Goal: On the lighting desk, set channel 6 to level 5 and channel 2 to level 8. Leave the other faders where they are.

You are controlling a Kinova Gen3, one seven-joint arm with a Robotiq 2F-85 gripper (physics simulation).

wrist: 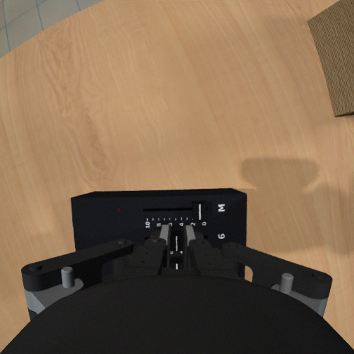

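The black lighting desk (95,225) lies at the lower middle of the wrist view, with its scale reading 10 at left to 0 at right. My gripper (176,236) is over the channel 6 row, its fingers shut on the channel 6 fader knob (176,243), one on each side. Its white line is at about level 5 by the scale above it. The master fader (200,210), labelled M, is near 0. Another knob's white line (176,266) shows just below, between the finger linkages. Channel 2 and the lower rows are hidden behind the gripper.
The desk stands on a wooden table (165,100). A brown woven block or box (336,60) is at the upper right. Tiled floor (30,20) shows past the table's edge at the upper left. The gripper's shadow falls on the table right of the desk.
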